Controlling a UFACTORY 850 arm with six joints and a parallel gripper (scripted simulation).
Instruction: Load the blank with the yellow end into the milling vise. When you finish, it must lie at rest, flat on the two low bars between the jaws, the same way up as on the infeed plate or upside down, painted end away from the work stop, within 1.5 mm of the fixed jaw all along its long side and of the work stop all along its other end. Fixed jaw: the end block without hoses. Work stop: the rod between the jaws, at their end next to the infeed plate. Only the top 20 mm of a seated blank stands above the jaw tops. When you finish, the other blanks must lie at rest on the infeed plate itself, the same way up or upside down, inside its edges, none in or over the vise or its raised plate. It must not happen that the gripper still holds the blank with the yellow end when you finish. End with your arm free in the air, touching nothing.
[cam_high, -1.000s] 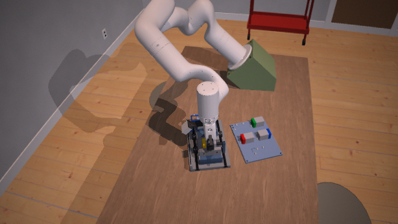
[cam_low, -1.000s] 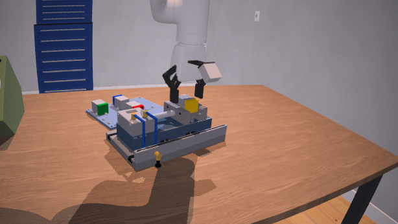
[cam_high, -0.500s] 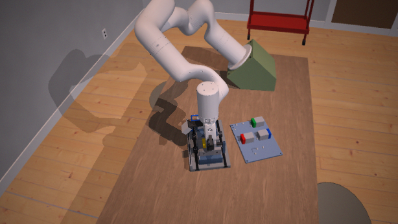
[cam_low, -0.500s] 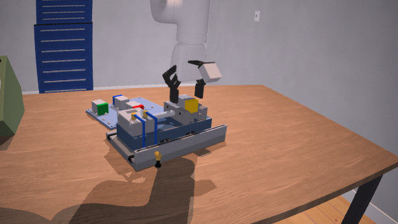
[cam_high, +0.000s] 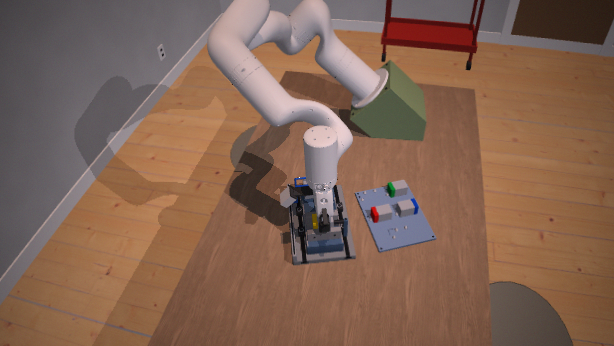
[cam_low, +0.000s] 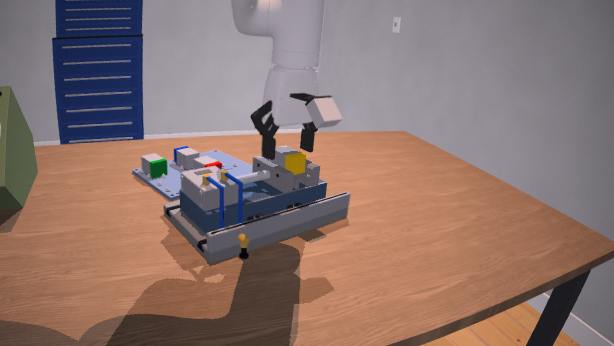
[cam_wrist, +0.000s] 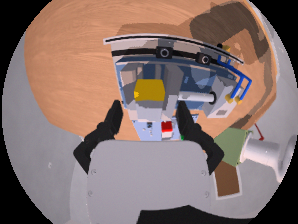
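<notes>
Right now my hand is 20 mm above the yellow-ended blank. The rest, counted from my hand: red-ended blank 180 mm to the left, 120 mm behind, 90 mm below; fixed jaw 40 mm below, 30 mm ahead, 10 mm to the left; milling vise 80 mm below, 70 mm behind, 20 mm to the right.
</notes>
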